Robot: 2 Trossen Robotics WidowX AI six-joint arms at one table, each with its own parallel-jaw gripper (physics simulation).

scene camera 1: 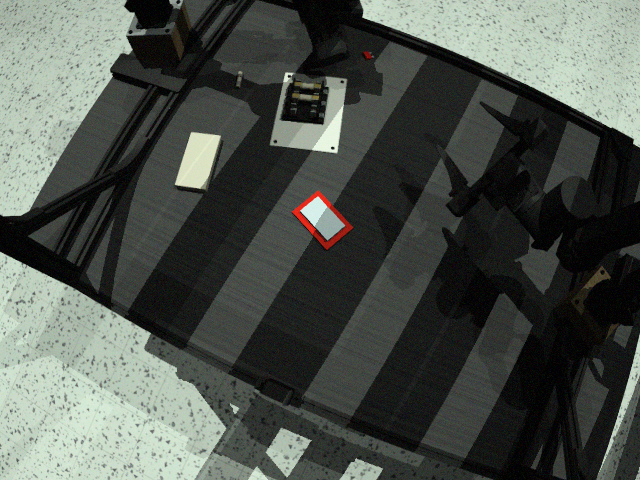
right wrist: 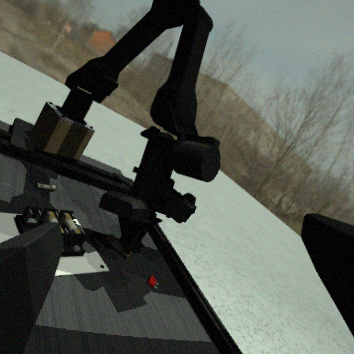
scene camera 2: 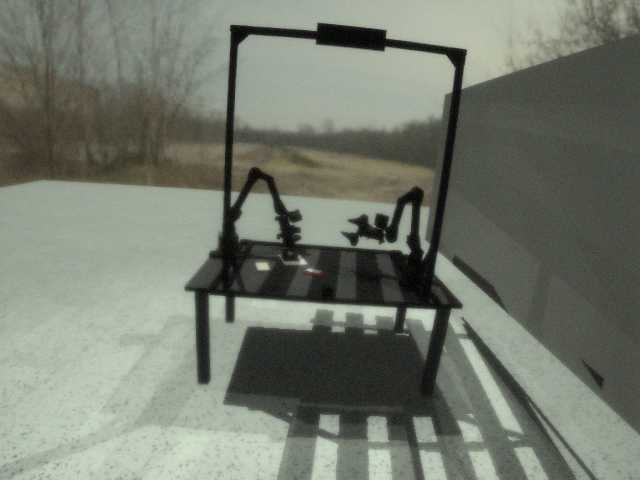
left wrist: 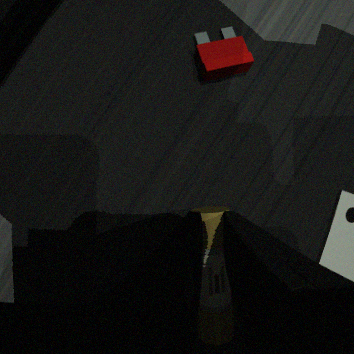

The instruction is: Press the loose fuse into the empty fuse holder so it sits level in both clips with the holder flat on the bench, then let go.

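Frame: origin at the left arm's base, x right, y back, z down, level; millimetres.
Where they show: left gripper, fingertip midpoint: (right wrist: 127, 252) (scene camera 2: 292, 250) (left wrist: 210, 222); right gripper, fingertip midpoint: (scene camera 1: 458, 123) (right wrist: 183, 230) (scene camera 2: 344, 226); left arm's base, origin of the base link: (scene camera 1: 154, 16) (right wrist: 70, 115); right arm's base, origin of the base link: (scene camera 1: 603, 304) (scene camera 2: 414, 264).
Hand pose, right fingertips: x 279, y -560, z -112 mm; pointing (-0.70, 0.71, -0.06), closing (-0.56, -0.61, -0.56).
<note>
Things, the pixels of their top centre, and the offset from my right fingertips.
- loose fuse, middle of its top: (left wrist: 217, 281) (right wrist: 120, 242) dx -261, dy +208, dz +206 mm
- small red part with two grey prongs, middle of its top: (left wrist: 224, 43) (right wrist: 154, 280) (scene camera 1: 368, 53) dx -280, dy +123, dz +212 mm
- small pale cylinder, middle of its top: (scene camera 1: 238, 78) (right wrist: 46, 184) dx -190, dy +377, dz +210 mm
- cream block, middle of its top: (scene camera 1: 197, 159) (scene camera 2: 262, 266) dx -1, dy +421, dz +205 mm
- red-rimmed tile, middle of its top: (scene camera 1: 322, 218) (scene camera 2: 313, 270) dx +91, dy +185, dz +206 mm
The loose fuse (left wrist: 216, 280) (right wrist: 128, 256), with gold end caps and a pale marked middle, lies between the fingers of my left gripper (left wrist: 210, 222) (right wrist: 127, 252), which is shut on it, low over the table beside the white plate. The black fuse holder (scene camera 1: 303, 114) (right wrist: 76, 248) stands on the white plate (scene camera 1: 305, 143) (left wrist: 336, 252) (right wrist: 91, 265). Two gold-capped fuses sit in its rows farther up scene camera 1; empty clips show nearer the picture's bottom. My right gripper (scene camera 1: 460, 124) (scene camera 2: 345, 227) (right wrist: 183, 230) is open and empty, raised well away from the holder.
A small red part with two grey prongs (scene camera 1: 367, 55) (left wrist: 225, 54) (right wrist: 152, 282) lies near the left gripper. A small pale cylinder (scene camera 1: 238, 79) (right wrist: 46, 187), a cream block (scene camera 1: 198, 161) (scene camera 2: 262, 266) and a red-rimmed tile (scene camera 1: 295, 212) (scene camera 2: 312, 271) lie on the table.
</note>
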